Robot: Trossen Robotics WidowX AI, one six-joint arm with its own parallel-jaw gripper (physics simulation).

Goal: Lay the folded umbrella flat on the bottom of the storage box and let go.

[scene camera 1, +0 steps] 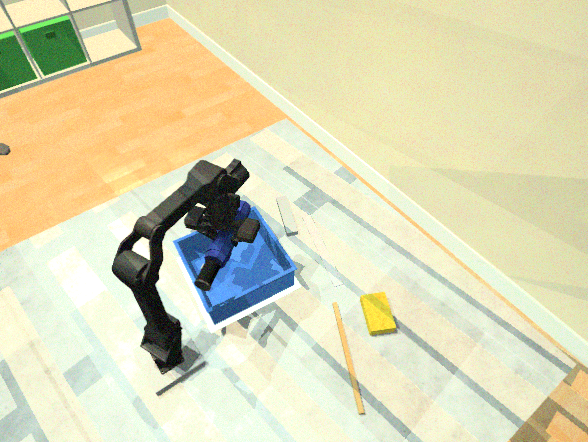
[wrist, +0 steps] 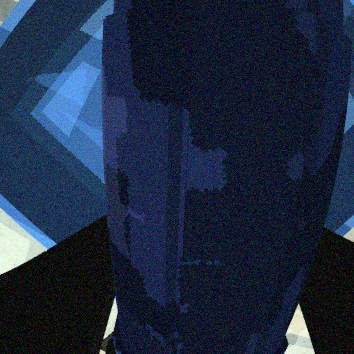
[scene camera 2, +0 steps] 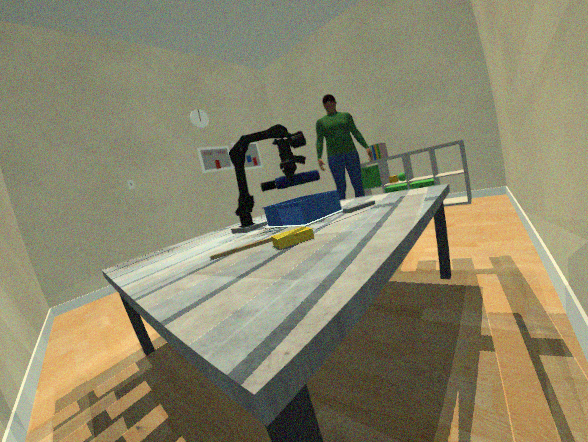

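Seen in the pictures: gripper, fingertip midpoint: (scene camera 1: 226, 243) (wrist: 206, 225) (scene camera 2: 293, 183); arm's base, origin of the base link: (scene camera 1: 168, 357) (scene camera 2: 247, 225).
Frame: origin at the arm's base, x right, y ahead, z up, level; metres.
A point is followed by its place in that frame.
Observation:
The folded umbrella (scene camera 1: 218, 248) @[y 0.234, x -0.087, z 0.195 m] (scene camera 2: 305, 178) @[y 0.336, x -0.138, z 0.160 m] (wrist: 145, 200) @[y 0.283, x -0.149, z 0.186 m] is dark blue with a black handle. It is roughly level and hangs above the blue storage box (scene camera 1: 255, 296) @[y 0.274, x -0.002, z 0.025 m] (scene camera 2: 305, 210) @[y 0.401, x -0.008, z 0.032 m] (wrist: 40, 165) @[y 0.169, x -0.203, z 0.009 m], with a gap over the rim in scene view 2. In scene view 1 it runs diagonally over the box's left part, handle toward the lower left. My gripper (scene camera 1: 223, 231) (scene camera 2: 290, 177) @[y 0.271, x -0.120, z 0.150 m] (wrist: 206, 225) @[y 0.271, x -0.120, z 0.150 m] is shut on the umbrella's middle, a finger on each side. The umbrella hides much of the box floor in the wrist view.
On the table (scene camera 2: 280, 295) @[y 0.739, x 0.502, z -0.023 m] lie a yellow block (scene camera 1: 378, 314) @[y 0.519, x 0.238, z 0.007 m] (scene camera 2: 293, 238) @[y 0.553, x 0.253, z -0.005 m], a thin wooden stick (scene camera 1: 348, 357) @[y 0.380, x 0.275, z -0.011 m] (scene camera 2: 240, 248) @[y 0.367, x 0.311, z -0.015 m] and a grey bar (scene camera 1: 287, 216) @[y 0.529, x -0.202, z -0.005 m] (scene camera 2: 358, 206) @[y 0.541, x -0.191, z -0.009 m], all outside the box. A person (scene camera 2: 337, 135) stands behind the table.

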